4 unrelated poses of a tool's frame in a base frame.
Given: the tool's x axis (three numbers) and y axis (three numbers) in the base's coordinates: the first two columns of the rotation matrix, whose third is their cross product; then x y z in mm.
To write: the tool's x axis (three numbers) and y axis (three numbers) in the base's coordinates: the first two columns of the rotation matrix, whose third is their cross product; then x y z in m. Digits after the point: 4 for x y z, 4 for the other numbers.
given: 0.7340, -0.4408, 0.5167, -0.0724, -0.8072, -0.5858, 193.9, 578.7, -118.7
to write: 0.7340, -0.4408, 0.5167, -0.0724, -0.8072, -0.5858, 0.1939, 0.5787, -0.1187
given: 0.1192, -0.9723, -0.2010, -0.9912, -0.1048, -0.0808, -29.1, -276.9, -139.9
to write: 0.1192, -0.9723, -0.2010, -0.9912, -0.1048, -0.0808, -0.0291, -0.2769, -0.1399
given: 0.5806, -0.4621, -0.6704, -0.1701, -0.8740, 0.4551, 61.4, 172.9, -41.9
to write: 0.5806, -0.4621, -0.6704, -0.1701, -0.8740, 0.4551, 0.0614, 0.1729, -0.0419
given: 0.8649, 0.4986, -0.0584, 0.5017, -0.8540, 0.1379, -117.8, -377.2, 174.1
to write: 0.8649, 0.4986, -0.0584, 0.5017, -0.8540, 0.1379, -0.1178, -0.3772, 0.1741
